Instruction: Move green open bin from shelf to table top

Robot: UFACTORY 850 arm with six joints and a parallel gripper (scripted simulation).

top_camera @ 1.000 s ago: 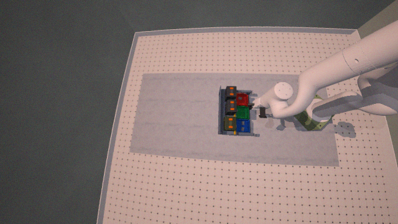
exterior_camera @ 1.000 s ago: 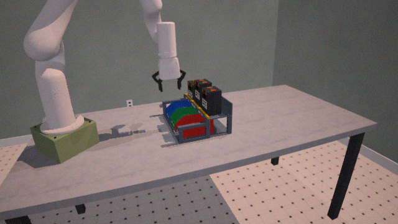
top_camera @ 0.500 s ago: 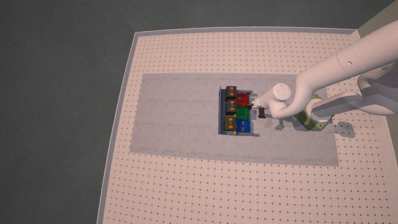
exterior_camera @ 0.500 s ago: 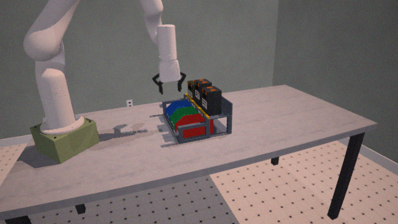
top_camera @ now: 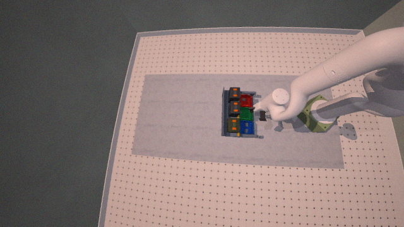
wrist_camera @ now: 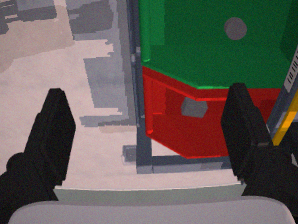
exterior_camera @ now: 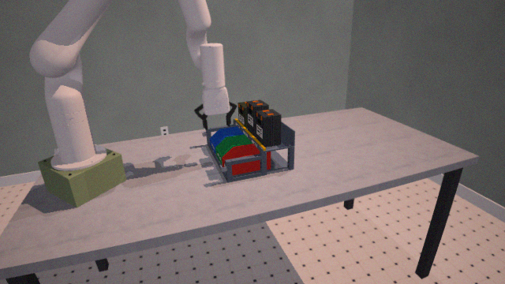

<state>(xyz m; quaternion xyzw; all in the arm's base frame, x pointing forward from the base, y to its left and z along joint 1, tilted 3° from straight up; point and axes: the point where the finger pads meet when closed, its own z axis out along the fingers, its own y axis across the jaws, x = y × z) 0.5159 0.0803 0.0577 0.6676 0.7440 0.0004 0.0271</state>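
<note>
The shelf front rail is 150 mm below my hand and 20 mm behind it. The rest, counted from my hand: blue bin 120 mm to the left, 120 mm below, 70 mm ahead; green open bin 120 mm below, 80 mm ahead, 10 mm to the left; red bin 120 mm below, 100 mm to the right, 90 mm ahead.
</note>
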